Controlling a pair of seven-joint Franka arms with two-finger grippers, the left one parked.
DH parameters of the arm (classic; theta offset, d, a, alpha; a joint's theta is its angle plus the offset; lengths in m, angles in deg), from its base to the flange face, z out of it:
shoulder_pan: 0 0.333 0 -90
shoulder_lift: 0 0 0 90
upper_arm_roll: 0 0.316 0.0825 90
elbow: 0 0 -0.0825 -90
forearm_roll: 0 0.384 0 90
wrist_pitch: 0 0 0.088 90
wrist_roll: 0 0.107 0 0
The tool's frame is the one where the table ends.
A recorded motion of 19 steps. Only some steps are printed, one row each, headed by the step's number.
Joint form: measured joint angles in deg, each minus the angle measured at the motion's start. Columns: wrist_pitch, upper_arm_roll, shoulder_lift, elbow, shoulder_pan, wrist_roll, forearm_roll.
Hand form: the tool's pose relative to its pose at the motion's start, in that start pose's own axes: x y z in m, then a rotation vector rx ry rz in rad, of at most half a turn. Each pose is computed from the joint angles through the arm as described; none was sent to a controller.
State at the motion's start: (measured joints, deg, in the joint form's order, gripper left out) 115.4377 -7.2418 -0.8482 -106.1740 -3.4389 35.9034 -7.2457
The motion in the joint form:
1: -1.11 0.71 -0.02 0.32 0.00 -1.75 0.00
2: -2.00 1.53 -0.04 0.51 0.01 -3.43 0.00
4: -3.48 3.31 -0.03 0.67 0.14 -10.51 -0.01
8: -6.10 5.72 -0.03 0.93 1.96 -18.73 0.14
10: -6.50 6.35 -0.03 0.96 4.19 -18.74 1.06
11: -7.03 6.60 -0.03 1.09 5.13 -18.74 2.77
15: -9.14 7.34 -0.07 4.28 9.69 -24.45 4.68
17: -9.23 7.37 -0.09 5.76 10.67 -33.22 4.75
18: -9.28 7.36 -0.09 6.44 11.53 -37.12 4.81
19: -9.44 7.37 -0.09 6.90 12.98 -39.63 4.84
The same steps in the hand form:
1: -0.0044 -0.0051 -0.0019 -0.0056 -0.0107 -0.0420
2: -0.0097 -0.0112 -0.0033 -0.0096 -0.0203 -0.0851
4: -0.0221 -0.0253 -0.0046 -0.0148 -0.0394 -0.2413
8: -0.0507 -0.0557 -0.0083 -0.0176 -0.0741 -0.4560
10: -0.0704 -0.0772 -0.0119 0.0002 -0.0851 -0.4996
11: -0.0803 -0.0867 -0.0140 0.0235 -0.1052 -0.5093
15: -0.1134 -0.1252 -0.0454 0.0794 -0.1002 -0.6850
17: -0.1171 -0.1332 -0.0592 0.1028 -0.0720 -0.8524
18: -0.1220 -0.1392 -0.0661 0.1139 -0.0585 -0.9335
19: -0.1324 -0.1483 -0.0721 0.1227 -0.0505 -1.0016

